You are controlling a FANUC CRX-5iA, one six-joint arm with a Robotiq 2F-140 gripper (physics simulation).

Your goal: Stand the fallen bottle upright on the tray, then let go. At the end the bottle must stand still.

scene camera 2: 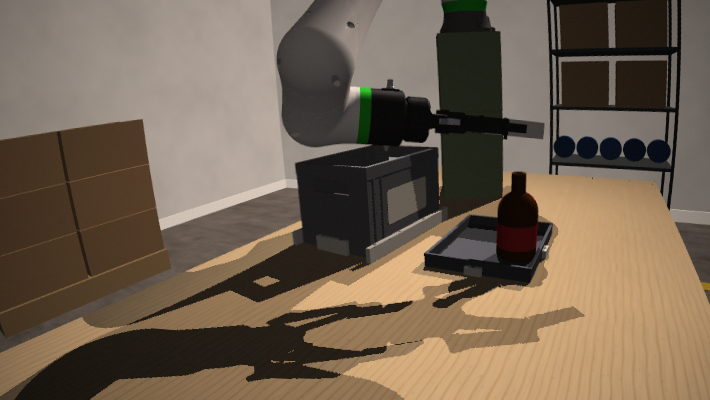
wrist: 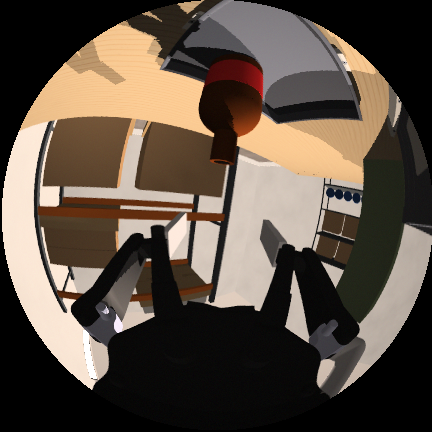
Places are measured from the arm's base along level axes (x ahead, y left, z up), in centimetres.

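Pixels of known places: gripper, fingertip midpoint: [scene camera 2: 528, 130] [wrist: 223, 225]; arm's base at its link origin: [scene camera 2: 466, 34] [wrist: 353, 304].
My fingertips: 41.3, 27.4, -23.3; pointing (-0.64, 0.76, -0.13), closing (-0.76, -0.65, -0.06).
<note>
For each thing: its top centre in the pictures, then the offset to it from my fingertips, as dx, dy, dz. Level surfaces: height alone.
- dark brown bottle at its top centre: [wrist: 221, 162] [scene camera 2: 518, 172] +2.6, -1.1, -7.3
- shallow dark grey tray at its top centre: [wrist: 278, 75] [scene camera 2: 495, 236] -0.2, -6.1, -20.7
- dark grey bin at its top centre: [scene camera 2: 370, 154] +0.2, -34.2, -5.7
- wooden table at its surface level: dz -23.2
- low grey rail at its top centre: [scene camera 2: 412, 224] +0.8, -24.1, -20.2
A dark brown bottle [scene camera 2: 518, 215] [wrist: 232, 95] with a red label stands upright in the front right part of the tray, near its rim. The shallow dark grey tray [scene camera 2: 500, 271] [wrist: 315, 111] lies flat on the table. My gripper [scene camera 2: 532, 130] [wrist: 223, 225] is open with nothing between its fingers. It points sideways and hangs above the height of the bottle's neck, apart from the bottle. The bottle's base is partly hidden by the tray's wall in the scene view.
A dark grey bin [scene camera 2: 335, 210] stands on the wooden table [scene camera 2: 615, 300] left of the tray, with a low grey rail [scene camera 2: 405, 237] beside it. A dark green pedestal [scene camera 2: 470, 165] rises behind. Stacked brown boxes [scene camera 2: 75, 215] and a shelf rack [scene camera 2: 615, 52] stand beyond the table.
</note>
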